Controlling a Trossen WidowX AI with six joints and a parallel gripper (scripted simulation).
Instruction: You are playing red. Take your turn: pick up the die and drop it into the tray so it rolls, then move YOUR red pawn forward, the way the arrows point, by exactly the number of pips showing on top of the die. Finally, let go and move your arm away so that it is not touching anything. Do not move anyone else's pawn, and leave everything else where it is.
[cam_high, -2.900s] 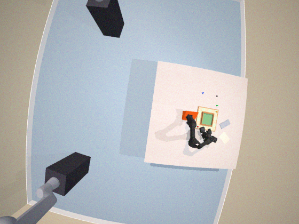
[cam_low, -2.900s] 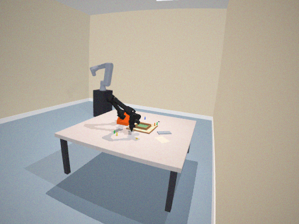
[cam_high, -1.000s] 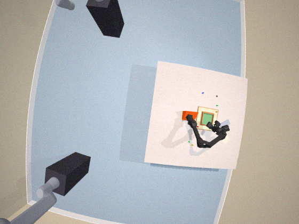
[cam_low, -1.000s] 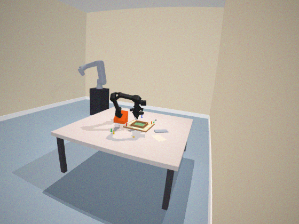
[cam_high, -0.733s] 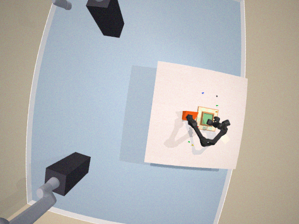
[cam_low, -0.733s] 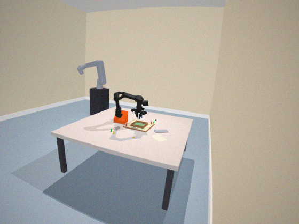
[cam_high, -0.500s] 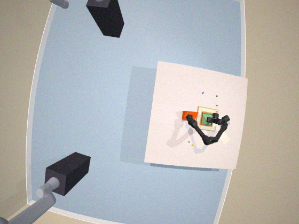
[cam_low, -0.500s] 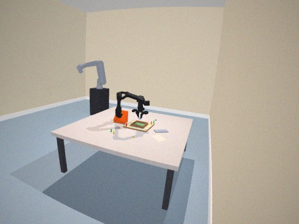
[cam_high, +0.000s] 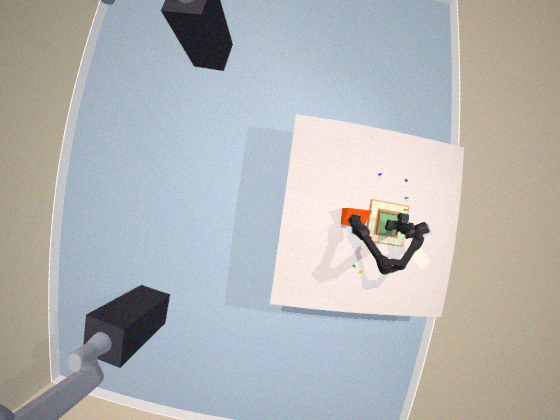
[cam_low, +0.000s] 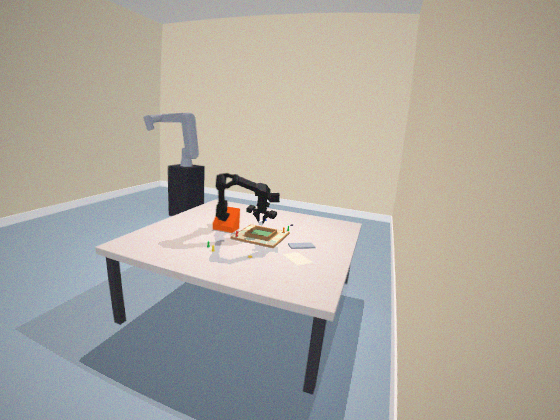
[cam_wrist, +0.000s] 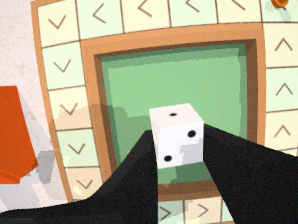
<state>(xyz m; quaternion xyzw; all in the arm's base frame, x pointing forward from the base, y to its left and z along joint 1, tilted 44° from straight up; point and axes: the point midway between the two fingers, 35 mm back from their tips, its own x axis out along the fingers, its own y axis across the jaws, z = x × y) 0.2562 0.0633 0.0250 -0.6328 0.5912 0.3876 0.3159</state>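
The red pawn lies 9 cm behind my gripper tip, 13 cm to the right of it and 5 cm below it. From my gripper tip the other things lie so: blue pawn: 12 cm behind, 30 cm to the left, 7 cm below; white die: right at my gripper tip; green tray: 1 cm ahead, 1 cm to the right, 7 cm below.
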